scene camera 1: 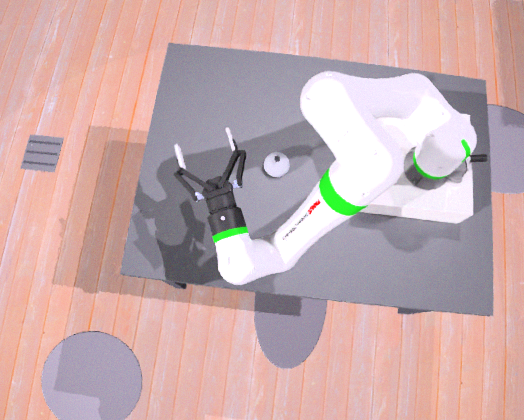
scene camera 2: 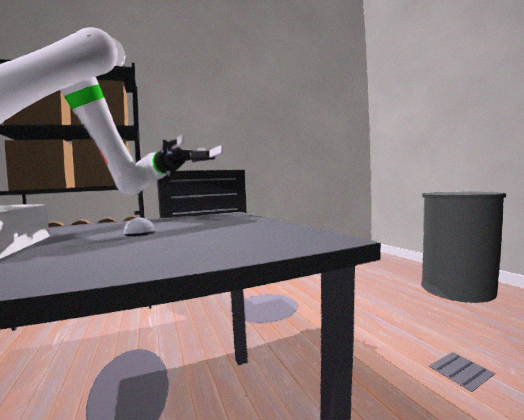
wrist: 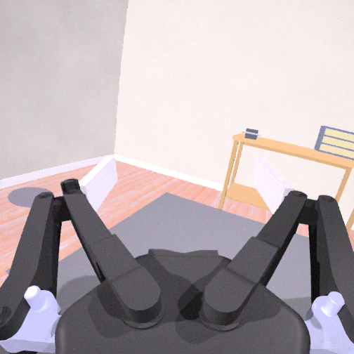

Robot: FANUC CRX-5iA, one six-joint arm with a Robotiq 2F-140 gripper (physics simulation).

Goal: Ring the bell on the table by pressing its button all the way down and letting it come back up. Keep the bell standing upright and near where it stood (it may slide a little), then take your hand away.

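Frame: origin at the arm's base, x ahead, y left, z up, level; centimetres.
Where they show: gripper, fingertip midpoint: (scene camera 1: 202,137) (scene camera 2: 203,144); arm's base, origin of the base link: (scene camera 1: 426,167).
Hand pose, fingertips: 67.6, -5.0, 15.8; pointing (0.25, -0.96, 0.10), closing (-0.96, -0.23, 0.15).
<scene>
Each offset is from my fingertips to the top centre of the thing, as dx, dy, dz. Level surfaces: height alone.
A pale domed bell @(-21.4, -1.1, -19.6) (scene camera 1: 274,169) (scene camera 2: 139,228) with a small dark button @(-21.4, -1.1, -19.6) (scene camera 1: 277,158) on top stands upright on the grey table @(dz -26.2) (scene camera 1: 350,270) (scene camera 2: 250,250). My gripper (scene camera 1: 203,140) (scene camera 2: 198,146) (wrist: 184,168) is wide open and empty. Its pale fingertips are spread apart and point roughly sideways, well above the table. In scene camera 1 the gripper shows to the left of the bell; in scene camera 2 it is higher than the bell and to its right. It does not touch the bell. The bell does not show in the wrist view.
The arm's pale base block (scene camera 1: 425,212) stands at the table's right side in scene camera 1. Away from the table are a dark drawer cabinet (scene camera 2: 202,195), a bin (scene camera 2: 462,245), a rack (scene camera 2: 136,110) with cardboard boxes and a wooden stand (wrist: 295,150).
</scene>
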